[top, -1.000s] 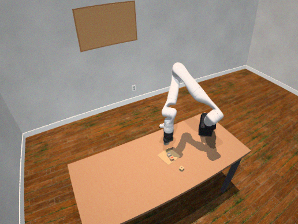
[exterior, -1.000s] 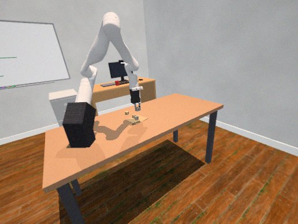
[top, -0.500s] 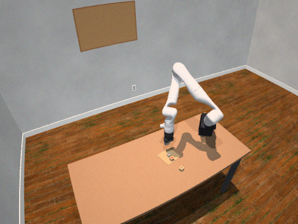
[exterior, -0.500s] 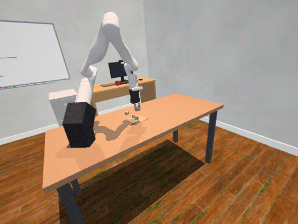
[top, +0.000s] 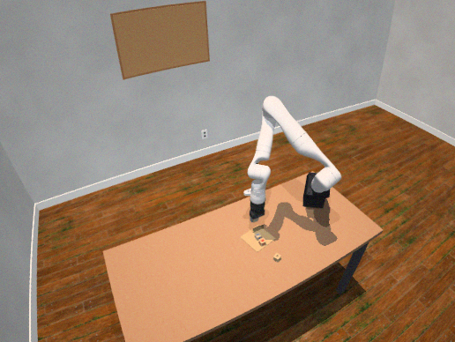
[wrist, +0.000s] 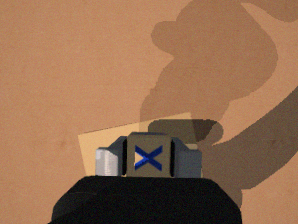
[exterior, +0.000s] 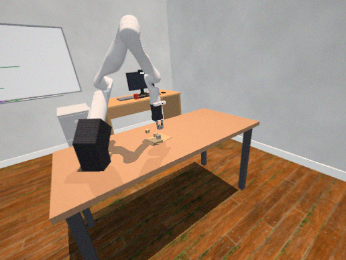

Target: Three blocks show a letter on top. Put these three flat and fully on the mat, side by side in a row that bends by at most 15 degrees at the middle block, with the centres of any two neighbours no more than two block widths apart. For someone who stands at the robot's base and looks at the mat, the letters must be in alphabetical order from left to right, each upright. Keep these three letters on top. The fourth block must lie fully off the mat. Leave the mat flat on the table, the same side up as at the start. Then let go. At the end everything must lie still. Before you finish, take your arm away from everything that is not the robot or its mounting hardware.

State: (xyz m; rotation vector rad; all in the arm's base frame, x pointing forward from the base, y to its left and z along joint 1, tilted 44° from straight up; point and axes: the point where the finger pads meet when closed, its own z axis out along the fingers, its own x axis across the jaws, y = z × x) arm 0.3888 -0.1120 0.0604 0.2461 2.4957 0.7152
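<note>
The pale square mat is 5 cm to the left of my hand and 12 cm below it. Round my hand: block: 1 cm ahead, 10 cm to the left, 10 cm below.
</note>
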